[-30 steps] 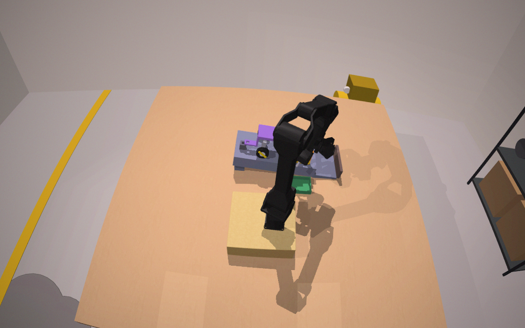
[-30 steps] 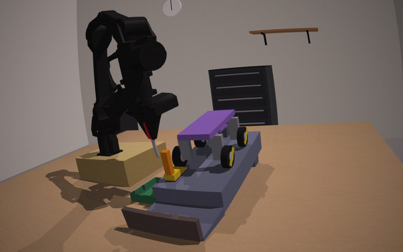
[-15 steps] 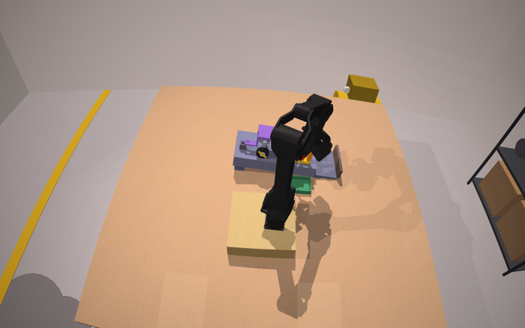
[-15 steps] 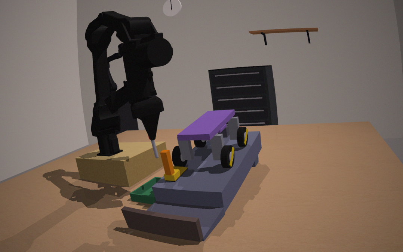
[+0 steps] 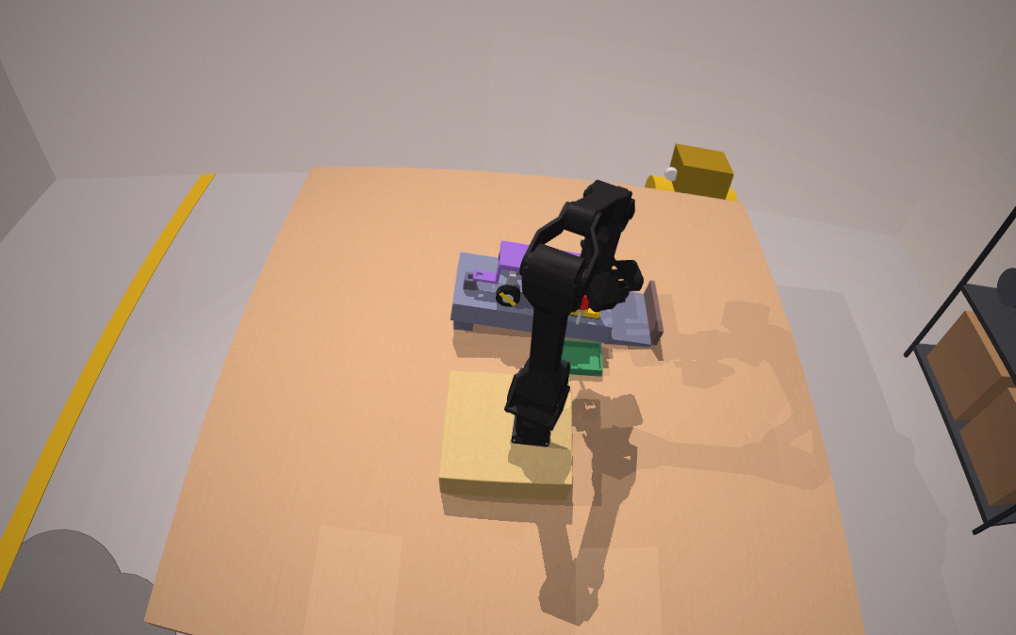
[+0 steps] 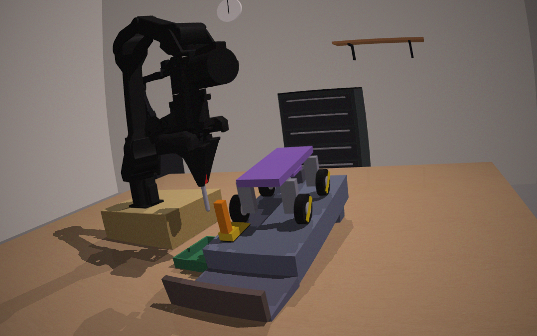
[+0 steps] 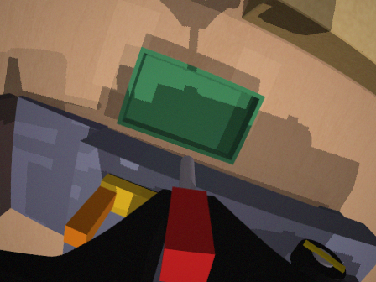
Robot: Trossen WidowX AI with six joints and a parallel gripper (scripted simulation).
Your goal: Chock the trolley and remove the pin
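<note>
My gripper tip is 140 mm above the green tray and 20 mm past it. Also, from my gripper tip: red-headed stop pin (right at my gripper tip); yellow chock (60 mm below, 60 mm ahead, 20 mm to the right); trolley (100 mm ahead, 90 mm to the left, 30 mm below).
</note>
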